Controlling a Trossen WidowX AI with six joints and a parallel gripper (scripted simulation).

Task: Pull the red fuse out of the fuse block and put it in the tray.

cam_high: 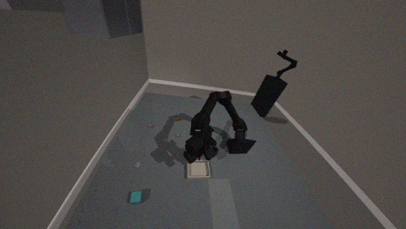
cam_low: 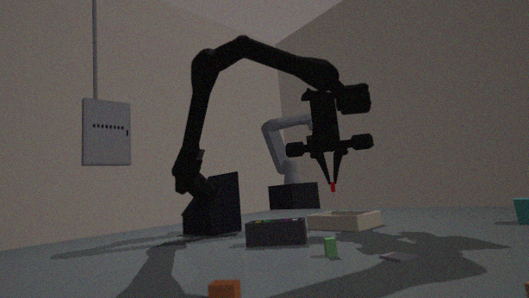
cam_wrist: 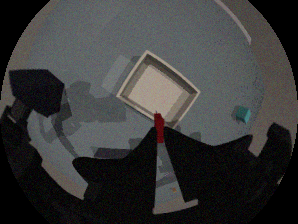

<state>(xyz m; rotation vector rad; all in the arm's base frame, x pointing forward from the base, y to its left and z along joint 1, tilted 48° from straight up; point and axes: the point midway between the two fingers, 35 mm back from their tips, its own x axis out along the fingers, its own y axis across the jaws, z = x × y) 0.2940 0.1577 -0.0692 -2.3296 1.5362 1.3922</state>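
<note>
Now: gripper tip 1 cm past the cream tray, 4 cm to the right of it and 9 cm above it. The rest, counted from my gripper tip: red fuse (1 cm below); then green block (15 cm ahead, 20 cm to the right, 9 cm below); then teal box (28 cm ahead, 20 cm to the left, 8 cm below).
</note>
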